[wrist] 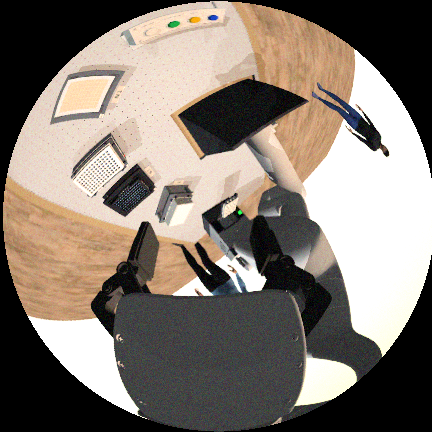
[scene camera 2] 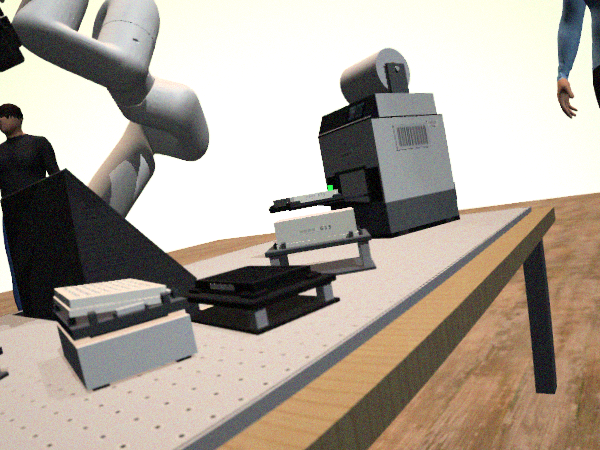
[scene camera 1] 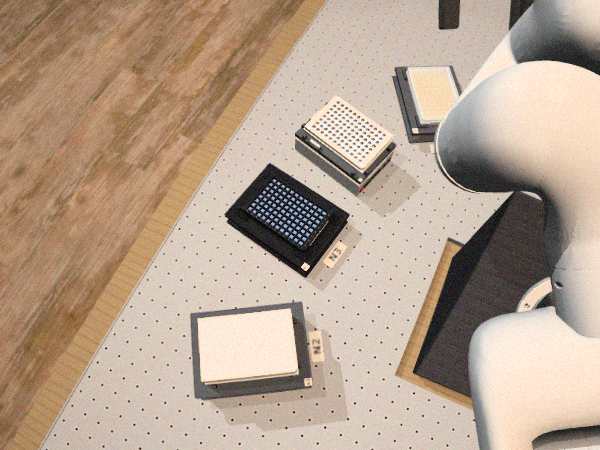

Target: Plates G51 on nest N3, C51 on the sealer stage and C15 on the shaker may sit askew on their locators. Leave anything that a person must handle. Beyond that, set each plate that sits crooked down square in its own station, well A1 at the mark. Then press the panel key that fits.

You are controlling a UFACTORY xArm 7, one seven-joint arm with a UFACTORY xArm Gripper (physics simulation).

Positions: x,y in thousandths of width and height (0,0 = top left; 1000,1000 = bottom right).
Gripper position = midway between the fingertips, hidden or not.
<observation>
The gripper (wrist: 466,534) is open, holding nothing. Further things: a cream plate (scene camera 1: 436,768) and a dark instrument (wrist: 517,531).
The cream plate is seen too in scene camera 2 (scene camera 2: 552,501).
</observation>
